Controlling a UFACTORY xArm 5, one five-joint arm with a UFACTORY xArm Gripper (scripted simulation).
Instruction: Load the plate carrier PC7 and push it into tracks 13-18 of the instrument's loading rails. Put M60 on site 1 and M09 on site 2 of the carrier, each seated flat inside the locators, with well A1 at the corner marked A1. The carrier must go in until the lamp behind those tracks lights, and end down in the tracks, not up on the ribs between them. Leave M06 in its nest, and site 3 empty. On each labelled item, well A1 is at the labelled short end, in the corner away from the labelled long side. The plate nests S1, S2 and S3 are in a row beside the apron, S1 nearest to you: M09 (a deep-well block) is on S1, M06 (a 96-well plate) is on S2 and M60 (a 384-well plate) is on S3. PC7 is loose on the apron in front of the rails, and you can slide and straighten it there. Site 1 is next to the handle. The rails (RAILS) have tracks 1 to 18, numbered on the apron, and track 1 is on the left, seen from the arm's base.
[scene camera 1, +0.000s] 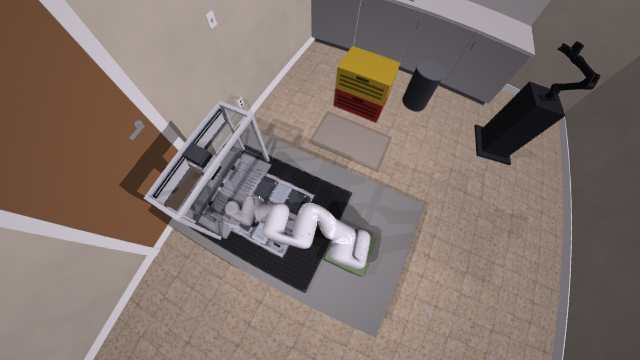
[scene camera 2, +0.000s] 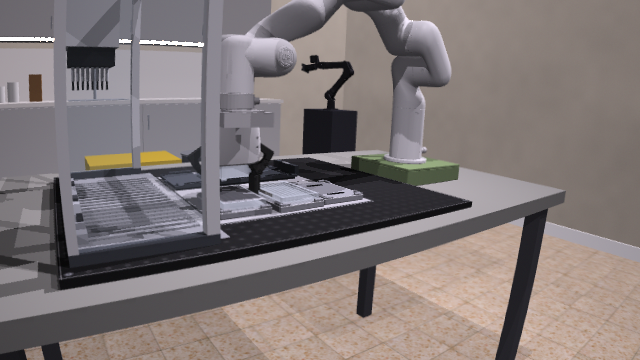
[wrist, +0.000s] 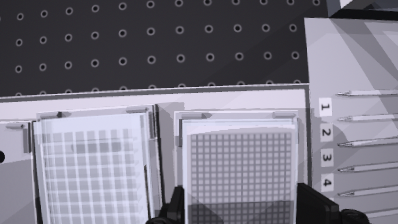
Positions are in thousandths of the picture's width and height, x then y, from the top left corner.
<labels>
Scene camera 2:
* my gripper: 363, 546
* plate carrier PC7: 440, 474
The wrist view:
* my gripper: 602, 913
</labels>
